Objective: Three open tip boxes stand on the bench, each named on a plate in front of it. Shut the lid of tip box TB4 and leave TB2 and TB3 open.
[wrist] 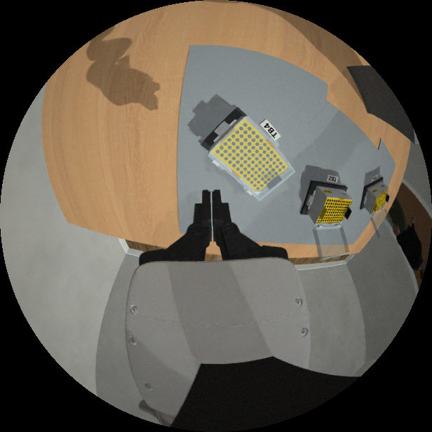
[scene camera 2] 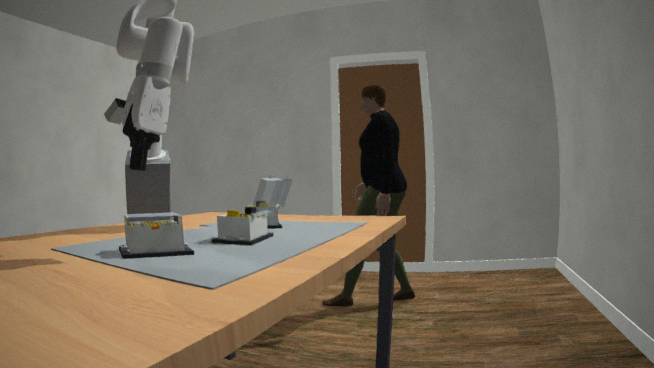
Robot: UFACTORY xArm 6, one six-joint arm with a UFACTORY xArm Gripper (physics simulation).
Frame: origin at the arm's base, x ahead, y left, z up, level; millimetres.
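Seen in the pictures: gripper, between the fingertips: (scene camera 2: 137, 169); arm's base, origin of its link: (scene camera 2: 147, 156).
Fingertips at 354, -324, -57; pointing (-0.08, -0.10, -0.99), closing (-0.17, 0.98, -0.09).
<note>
Offsets run from my fingertips to a thing's top centre, as dx, dy, dz. Level surfaces: height alone.
Tip box TB4 {-36, +64, -89} (scene camera 2: 154, 239) (wrist: 250, 154), with yellow racked tips, stands nearest scene camera 2 behind its name plate (wrist: 270, 129). Its clear lid lies flat over the top in both views and looks shut. TB2 {+15, +321, -101} (scene camera 2: 242, 228) (wrist: 330, 204) stands in the middle with its clear lid (wrist: 332, 243) swung open. The farthest box {-94, +586, -101} (scene camera 2: 273, 218) (wrist: 376, 201), its plate too small to read, also has its lid open. My gripper (scene camera 2: 138, 168) (wrist: 210, 201) is shut and empty, raised above and apart from TB4. Which box the raised clear panels in scene camera 2 belong to is unclear.
The boxes stand on a grey mat {dz -167} (scene camera 2: 200, 274) (wrist: 205, 67) on the wooden bench {dz -170} (scene camera 2: 90, 305) (wrist: 120, 165). The grey robot pedestal (scene camera 2: 147, 187) stands behind the bench. A person in black (scene camera 2: 382, 150) is by the brown door, beyond the bench.
</note>
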